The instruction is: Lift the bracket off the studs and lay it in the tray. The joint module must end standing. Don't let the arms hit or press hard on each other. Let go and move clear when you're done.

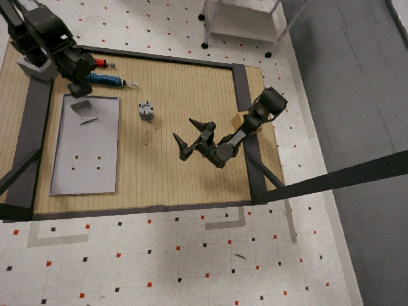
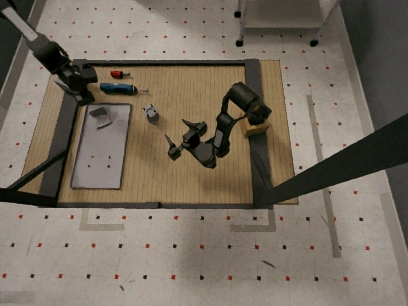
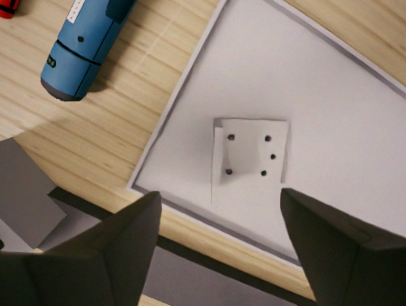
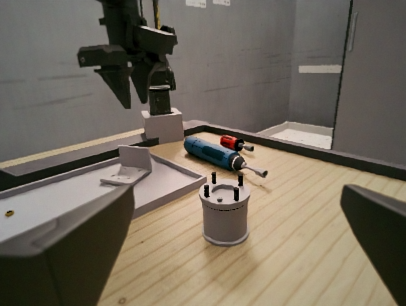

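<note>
The grey bracket rests in the tray near one end, base flat and flange upright. The joint module stands upright on the table beside the tray, its black studs bare. My left gripper is open and empty, raised above the bracket's end of the tray, apart from the bracket. My right gripper is open and empty, clear of the module.
A blue power driver and a red screwdriver lie beyond the tray's end. Several small brass nuts sit in the tray. The arms are well apart.
</note>
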